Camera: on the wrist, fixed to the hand. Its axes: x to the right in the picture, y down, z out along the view.
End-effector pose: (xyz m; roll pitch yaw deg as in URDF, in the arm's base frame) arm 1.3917 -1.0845 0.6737 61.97 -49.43 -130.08
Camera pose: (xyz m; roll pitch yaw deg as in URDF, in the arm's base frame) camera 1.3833 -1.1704 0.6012 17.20 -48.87 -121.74
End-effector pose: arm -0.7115 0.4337 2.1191 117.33 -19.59 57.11
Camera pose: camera -0.8061 0.4919 2.0998 77.52 -23.91 60.74
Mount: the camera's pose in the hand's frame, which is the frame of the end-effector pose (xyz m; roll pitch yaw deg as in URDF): -0.0088 -0.0664 -0.0907 -38.36 4.95 2.35
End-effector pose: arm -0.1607 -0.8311 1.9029 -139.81 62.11 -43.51
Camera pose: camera -0.0972 -0.9022 1.9631 173.13 59.46 -53.36
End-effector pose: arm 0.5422 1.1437 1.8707 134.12 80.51 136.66
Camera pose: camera 0.4557 1.0722 1.8819 103.06 75.26 144.22
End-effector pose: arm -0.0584 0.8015 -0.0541 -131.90 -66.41 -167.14
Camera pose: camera 0.0382 0.8473 -0.0181 -157.69 -67.39 179.09
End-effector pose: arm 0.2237 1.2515 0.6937 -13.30 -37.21 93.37
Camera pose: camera 0.3069 1.2936 0.6302 -52.52 -31.84 94.71
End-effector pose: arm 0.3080 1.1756 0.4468 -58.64 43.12 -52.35
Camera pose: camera 0.2194 1.1071 0.4597 -100.28 47.62 -56.81
